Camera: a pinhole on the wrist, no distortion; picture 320 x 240 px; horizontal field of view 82.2 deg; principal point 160.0 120.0 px. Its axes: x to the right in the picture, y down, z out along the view. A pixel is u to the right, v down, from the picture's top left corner.
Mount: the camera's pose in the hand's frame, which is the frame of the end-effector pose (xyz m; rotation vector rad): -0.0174 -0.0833 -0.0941 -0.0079 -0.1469 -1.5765
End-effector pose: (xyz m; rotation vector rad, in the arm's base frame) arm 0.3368 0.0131 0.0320 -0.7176 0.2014 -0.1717
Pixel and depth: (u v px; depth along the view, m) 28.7 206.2 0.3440
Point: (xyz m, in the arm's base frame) 0.5235 0.2816 0.0621
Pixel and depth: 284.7 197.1 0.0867
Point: 0.3356 -0.0877 0.1203
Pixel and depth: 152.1 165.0 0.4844
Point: 0.4873 0.2384 0.3251
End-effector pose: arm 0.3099 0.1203 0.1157 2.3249 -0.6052 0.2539
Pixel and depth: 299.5 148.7 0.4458
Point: 0.5068 0.0928 -0.3869
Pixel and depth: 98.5 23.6 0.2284
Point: 0.1674 0.0869 -0.0116
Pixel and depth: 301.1 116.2 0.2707
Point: 0.3986 0.1731 -0.1991
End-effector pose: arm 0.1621 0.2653 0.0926 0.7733 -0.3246 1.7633
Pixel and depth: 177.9 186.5 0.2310
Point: 0.2809 0.2443 0.2164
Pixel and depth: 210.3 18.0 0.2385
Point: 0.3506 0.1003 0.0643
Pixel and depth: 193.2 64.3 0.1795
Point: 0.2943 0.1852 0.0815
